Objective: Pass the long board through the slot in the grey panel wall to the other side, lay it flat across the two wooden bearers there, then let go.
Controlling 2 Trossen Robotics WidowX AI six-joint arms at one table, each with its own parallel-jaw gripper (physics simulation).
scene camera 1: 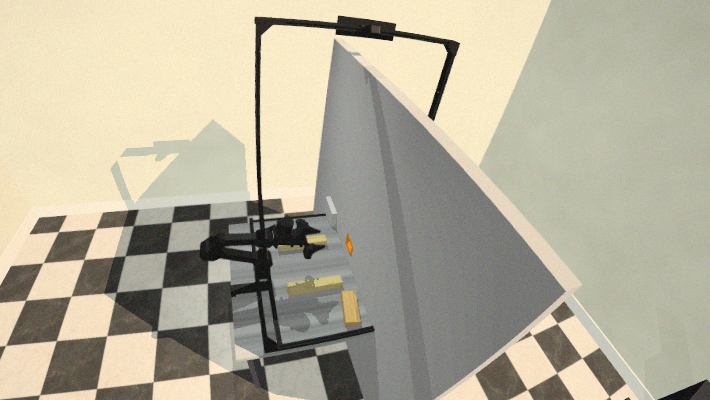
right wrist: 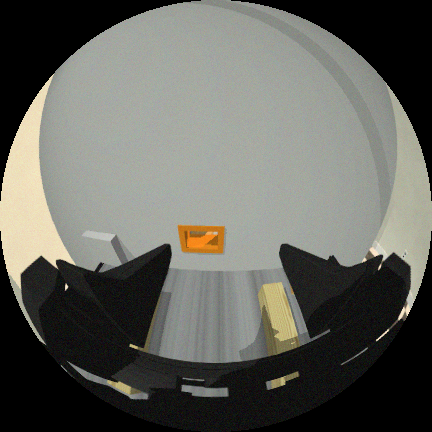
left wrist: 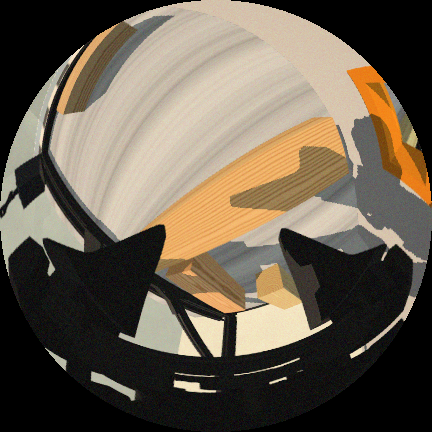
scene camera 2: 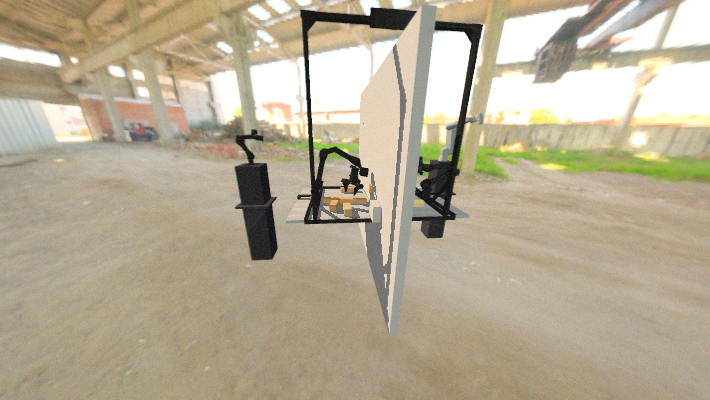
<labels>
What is my left gripper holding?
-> Nothing.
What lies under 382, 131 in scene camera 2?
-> A grey panel wall.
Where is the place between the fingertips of my left gripper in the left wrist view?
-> At 224, 232
</labels>
